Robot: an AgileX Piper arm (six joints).
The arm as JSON. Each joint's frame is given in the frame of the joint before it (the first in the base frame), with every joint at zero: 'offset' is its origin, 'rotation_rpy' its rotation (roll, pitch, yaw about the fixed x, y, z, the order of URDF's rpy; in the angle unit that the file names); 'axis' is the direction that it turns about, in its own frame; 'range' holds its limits. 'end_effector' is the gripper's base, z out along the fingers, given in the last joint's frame.
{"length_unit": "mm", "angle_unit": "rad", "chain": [
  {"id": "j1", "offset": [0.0, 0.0, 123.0], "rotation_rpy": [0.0, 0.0, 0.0], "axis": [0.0, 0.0, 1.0], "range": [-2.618, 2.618]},
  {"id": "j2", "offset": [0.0, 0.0, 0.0], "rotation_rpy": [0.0, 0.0, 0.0], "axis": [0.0, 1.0, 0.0], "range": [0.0, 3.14]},
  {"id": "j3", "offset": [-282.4, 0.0, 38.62], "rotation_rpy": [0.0, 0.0, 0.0], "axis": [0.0, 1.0, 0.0], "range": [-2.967, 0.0]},
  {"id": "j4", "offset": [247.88, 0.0, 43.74], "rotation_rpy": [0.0, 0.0, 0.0], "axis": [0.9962, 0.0, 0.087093], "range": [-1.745, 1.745]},
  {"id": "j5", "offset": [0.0, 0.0, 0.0], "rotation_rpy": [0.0, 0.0, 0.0], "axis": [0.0, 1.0, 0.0], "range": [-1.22, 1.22]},
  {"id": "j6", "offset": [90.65, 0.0, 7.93], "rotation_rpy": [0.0, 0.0, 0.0], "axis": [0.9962, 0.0, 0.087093], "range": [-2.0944, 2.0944]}
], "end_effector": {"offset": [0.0, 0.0, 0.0], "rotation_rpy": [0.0, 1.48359, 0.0]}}
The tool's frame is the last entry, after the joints.
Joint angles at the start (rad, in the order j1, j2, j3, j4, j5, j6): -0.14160 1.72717 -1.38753 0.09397 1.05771 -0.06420
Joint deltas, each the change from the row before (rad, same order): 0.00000 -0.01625 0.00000 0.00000 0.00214 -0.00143; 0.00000 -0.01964 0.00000 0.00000 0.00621 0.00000; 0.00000 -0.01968 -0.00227 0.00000 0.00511 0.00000; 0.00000 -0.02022 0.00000 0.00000 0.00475 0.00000; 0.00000 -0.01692 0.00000 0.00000 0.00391 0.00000; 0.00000 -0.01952 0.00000 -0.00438 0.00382 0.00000; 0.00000 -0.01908 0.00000 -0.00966 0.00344 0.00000; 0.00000 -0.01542 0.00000 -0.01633 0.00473 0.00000; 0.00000 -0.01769 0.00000 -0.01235 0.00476 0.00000
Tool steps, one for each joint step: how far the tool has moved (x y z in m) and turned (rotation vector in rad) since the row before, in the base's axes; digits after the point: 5 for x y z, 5 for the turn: -0.00255 0.00037 0.00568 -0.00234 -0.01405 0.00157; -0.00351 0.00053 0.00671 -0.00177 -0.01334 0.00057; -0.00329 0.00049 0.00731 -0.00228 -0.01671 0.00047; -0.00375 0.00055 0.00680 -0.00211 -0.01535 0.00044; -0.00323 0.00048 0.00562 -0.00178 -0.01291 0.00036; -0.00384 0.00021 0.00640 -0.00646 -0.01495 0.00099; -0.00391 -0.00021 0.00615 -0.01166 -0.01415 0.00153; -0.00351 -0.00081 0.00481 -0.01754 -0.00831 0.00215; -0.00398 -0.00043 0.00552 -0.01397 -0.01108 0.00144
